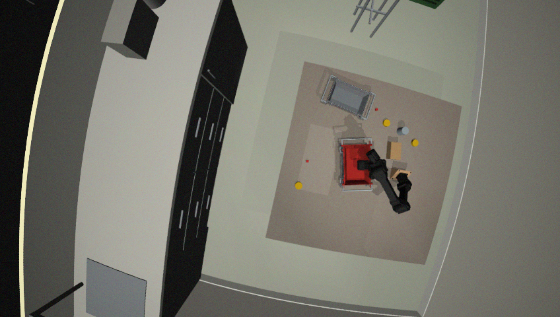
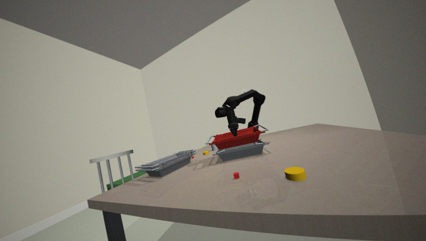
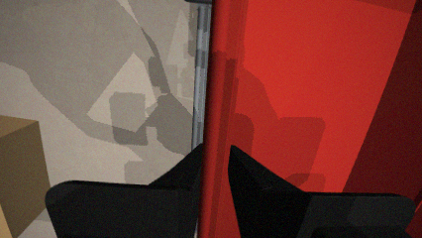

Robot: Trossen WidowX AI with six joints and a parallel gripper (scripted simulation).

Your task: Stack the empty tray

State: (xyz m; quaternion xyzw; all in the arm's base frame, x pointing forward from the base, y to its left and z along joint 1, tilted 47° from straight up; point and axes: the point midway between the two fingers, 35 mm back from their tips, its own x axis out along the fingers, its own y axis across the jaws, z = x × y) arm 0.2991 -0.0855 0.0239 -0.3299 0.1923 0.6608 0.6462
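My gripper tip is 70 mm short of the red tray, 10 mm to the right of it and 20 mm below it. Round my gripper tip: red cube 380 mm ahead, 40 mm to the left, 90 mm below; box 220 mm behind, 130 mm to the right, 60 mm below.
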